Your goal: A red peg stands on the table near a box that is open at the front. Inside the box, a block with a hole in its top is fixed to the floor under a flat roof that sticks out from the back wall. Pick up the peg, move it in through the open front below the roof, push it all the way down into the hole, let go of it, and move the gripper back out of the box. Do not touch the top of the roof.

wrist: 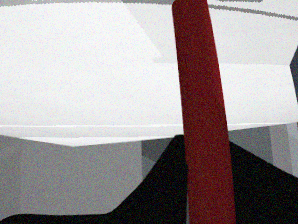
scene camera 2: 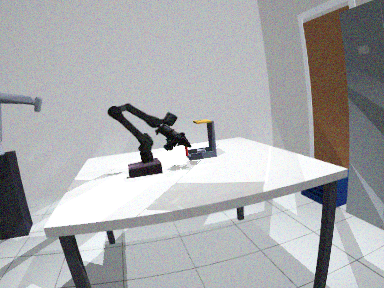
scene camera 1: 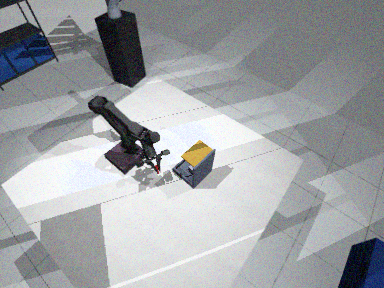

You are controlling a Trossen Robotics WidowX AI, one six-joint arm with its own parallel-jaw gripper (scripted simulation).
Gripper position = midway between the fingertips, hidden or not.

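Observation:
There's a red peg held in my gripper point(wrist: 194, 143).

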